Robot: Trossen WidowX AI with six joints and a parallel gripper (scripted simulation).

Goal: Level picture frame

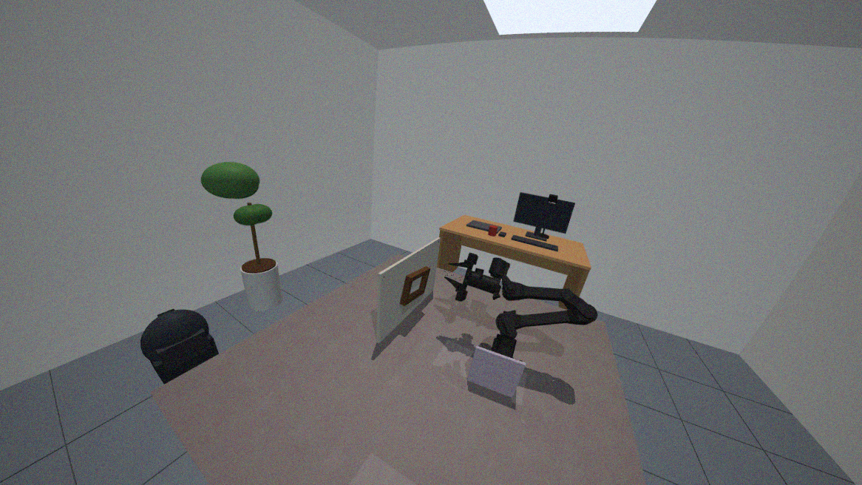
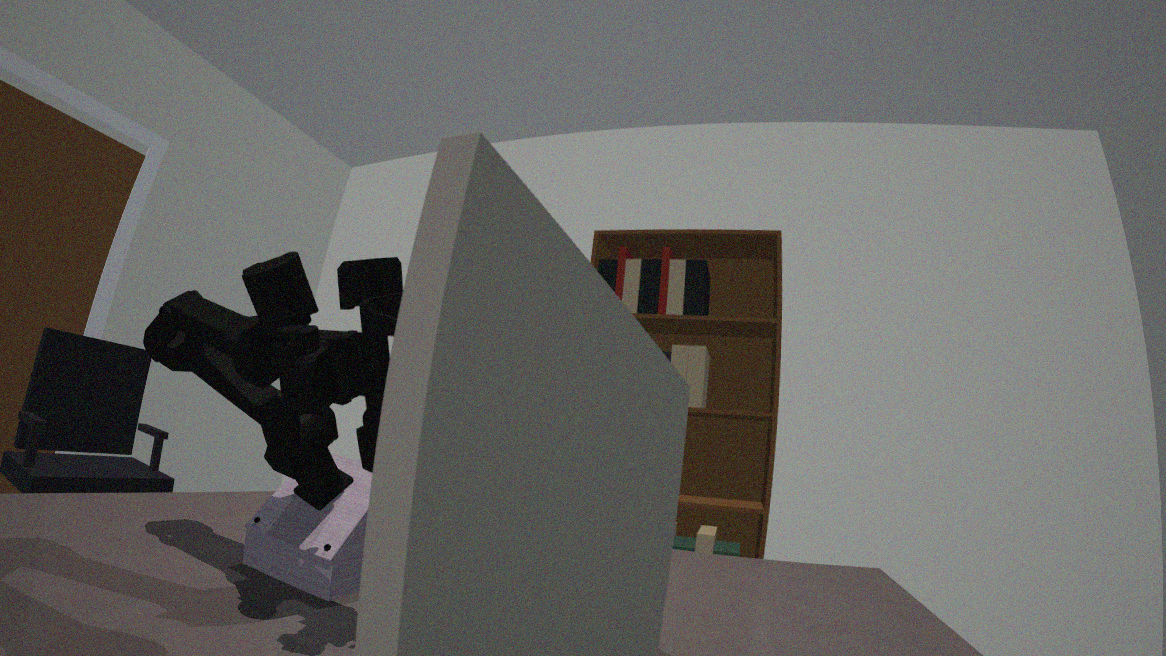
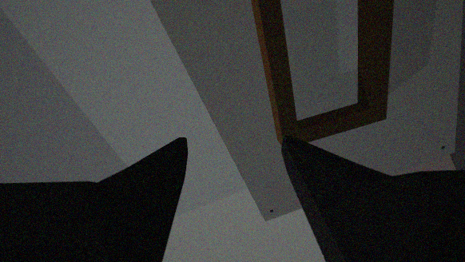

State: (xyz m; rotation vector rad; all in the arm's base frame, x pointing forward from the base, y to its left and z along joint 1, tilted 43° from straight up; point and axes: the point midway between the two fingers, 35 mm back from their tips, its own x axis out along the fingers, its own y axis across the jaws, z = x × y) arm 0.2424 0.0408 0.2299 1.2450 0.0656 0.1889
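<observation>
My gripper tip is 13 cm short of the brown wooden picture frame, 3 cm to the right of it and 11 cm above it. Round my gripper tip: wall panel: 14 cm ahead, 1 cm to the left, 12 cm below.
</observation>
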